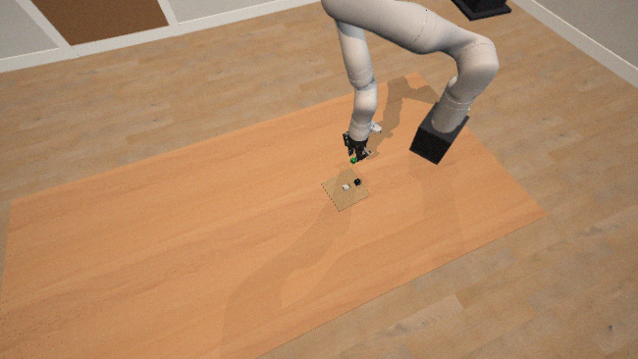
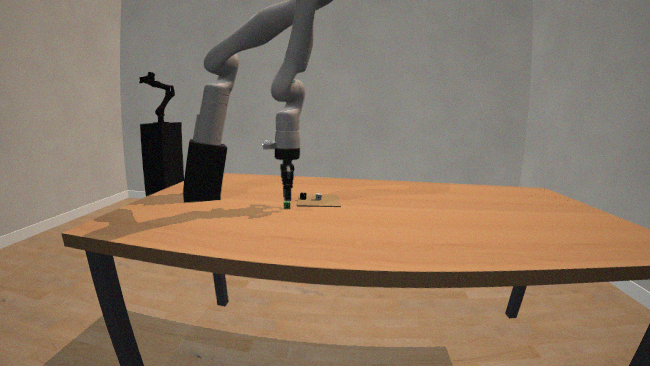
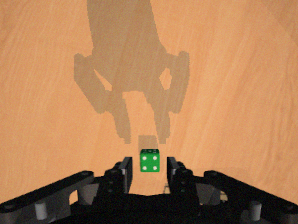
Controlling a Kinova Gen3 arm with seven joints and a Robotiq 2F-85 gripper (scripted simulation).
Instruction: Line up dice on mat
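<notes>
The green die is 40 mm below my hand. Also, from my hand: white die (110 mm to the left, 70 mm ahead, 30 mm below); then black die (100 mm to the left, 30 mm below, 20 mm ahead); then tan mat (110 mm to the left, 70 mm ahead, 50 mm below).
</notes>
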